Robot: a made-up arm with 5 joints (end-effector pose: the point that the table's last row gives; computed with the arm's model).
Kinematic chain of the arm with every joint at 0, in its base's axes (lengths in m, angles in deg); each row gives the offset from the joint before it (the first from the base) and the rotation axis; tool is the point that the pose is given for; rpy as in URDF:
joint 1: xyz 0 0 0.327 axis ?
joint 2: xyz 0 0 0 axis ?
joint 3: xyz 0.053 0 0.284 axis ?
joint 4: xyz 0.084 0 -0.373 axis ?
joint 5: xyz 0.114 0 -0.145 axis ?
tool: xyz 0 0 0 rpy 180 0 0
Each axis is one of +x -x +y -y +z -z.
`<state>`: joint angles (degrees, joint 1 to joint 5).
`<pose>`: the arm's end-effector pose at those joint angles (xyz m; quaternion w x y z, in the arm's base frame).
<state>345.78 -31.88 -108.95 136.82 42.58</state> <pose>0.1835 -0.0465 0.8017 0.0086 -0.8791 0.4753 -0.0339</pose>
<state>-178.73 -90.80 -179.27 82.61 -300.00</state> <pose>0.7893 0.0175 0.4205 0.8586 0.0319 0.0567 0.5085</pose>
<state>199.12 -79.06 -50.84 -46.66 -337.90</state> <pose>0.1338 0.0464 0.8882 0.9356 -0.0008 -0.0300 0.3518</pose>
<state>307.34 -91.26 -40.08 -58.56 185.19</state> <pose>-0.1200 0.1572 0.8064 0.9120 -0.0417 -0.0755 -0.4010</pose>
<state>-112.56 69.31 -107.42 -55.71 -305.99</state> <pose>-0.2754 -0.6629 0.2595 0.3571 0.0799 -0.6785 0.6370</pose>
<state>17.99 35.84 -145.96 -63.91 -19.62</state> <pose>0.4112 0.1335 0.8894 0.0142 0.0493 0.0168 0.9985</pose>
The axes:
joint 1: +z
joint 2: +y
joint 3: +y
joint 4: +y
joint 5: -z

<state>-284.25 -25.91 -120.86 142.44 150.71</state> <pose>0.0449 0.1767 0.8277 0.0347 -0.7930 0.6081 0.0149</pose>
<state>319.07 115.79 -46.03 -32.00 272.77</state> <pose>-0.0657 0.0569 -0.2366 0.2910 -0.8700 -0.3720 0.1414</pose>
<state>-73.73 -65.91 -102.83 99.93 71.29</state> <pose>-0.0198 0.0679 0.9274 0.0120 0.2480 -0.7869 0.5649</pose>
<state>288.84 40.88 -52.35 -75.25 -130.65</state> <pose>0.1724 -0.5051 0.2637 0.6742 0.6313 0.3607 -0.1299</pose>
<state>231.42 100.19 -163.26 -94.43 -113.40</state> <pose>-0.3685 -0.4619 0.3081 0.8408 0.1934 -0.0258 -0.5050</pose>
